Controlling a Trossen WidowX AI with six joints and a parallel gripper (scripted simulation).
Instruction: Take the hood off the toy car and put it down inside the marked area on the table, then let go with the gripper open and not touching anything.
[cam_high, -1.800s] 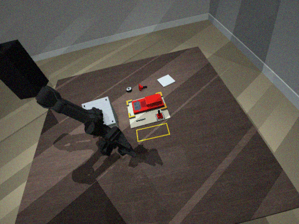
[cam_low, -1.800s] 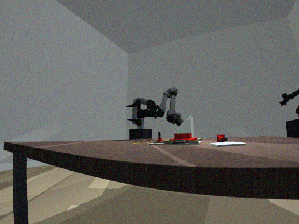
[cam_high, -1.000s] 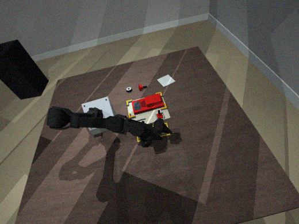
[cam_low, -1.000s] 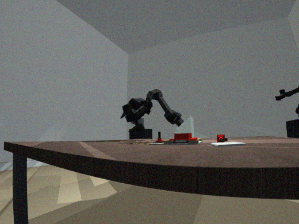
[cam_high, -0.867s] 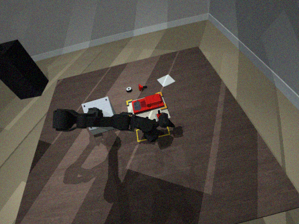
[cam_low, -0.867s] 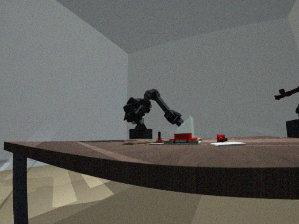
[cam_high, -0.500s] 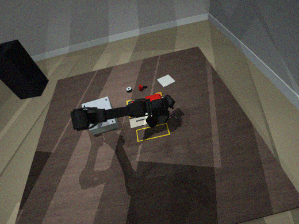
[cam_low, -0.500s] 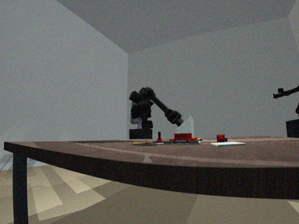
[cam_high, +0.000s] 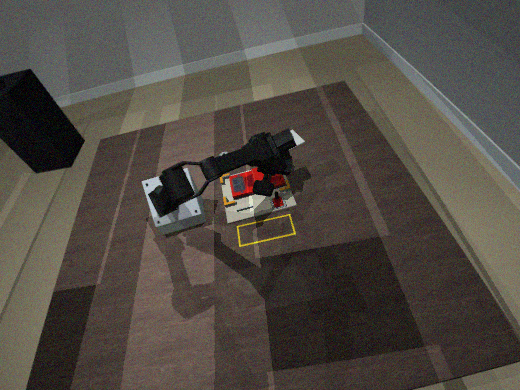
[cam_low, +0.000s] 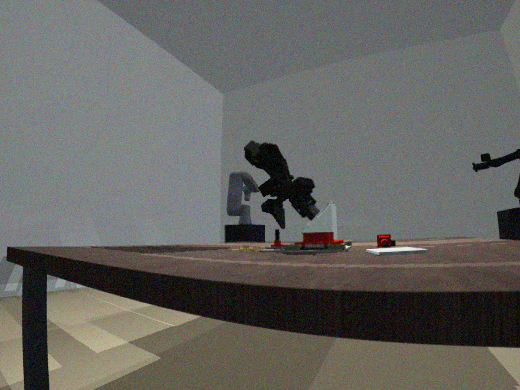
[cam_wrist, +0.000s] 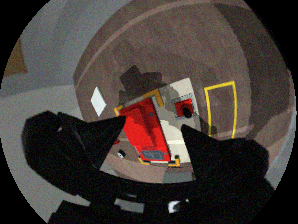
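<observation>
Right now my gripper tip is 70 mm to the right of the red hood, 40 mm above it and 30 mm past it. Round my gripper tip: base plate: 70 mm below, 70 mm behind, 40 mm to the left; dark ring: 240 mm to the left, 200 mm behind, 70 mm below; flat white tile: 280 mm to the left, 80 mm ahead, 70 mm below.
</observation>
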